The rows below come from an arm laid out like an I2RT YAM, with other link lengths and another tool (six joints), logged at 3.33 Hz.
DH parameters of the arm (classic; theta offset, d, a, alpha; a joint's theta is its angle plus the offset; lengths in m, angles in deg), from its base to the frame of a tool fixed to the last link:
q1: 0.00 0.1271 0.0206 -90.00
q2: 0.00 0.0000 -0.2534 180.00
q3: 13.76 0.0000 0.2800 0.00
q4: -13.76 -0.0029 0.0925 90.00
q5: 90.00 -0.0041 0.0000 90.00
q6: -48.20 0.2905 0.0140 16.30
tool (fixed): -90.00 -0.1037 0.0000 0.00
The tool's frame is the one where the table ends.
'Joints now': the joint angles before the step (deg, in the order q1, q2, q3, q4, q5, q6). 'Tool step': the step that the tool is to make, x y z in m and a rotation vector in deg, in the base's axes. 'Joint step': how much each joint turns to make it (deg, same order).
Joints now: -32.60, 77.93, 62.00, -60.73, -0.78, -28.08
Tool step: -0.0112, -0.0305, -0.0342, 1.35, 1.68, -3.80
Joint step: -5.82, 5.54, -1.75, 5.10, -0.55, -1.95
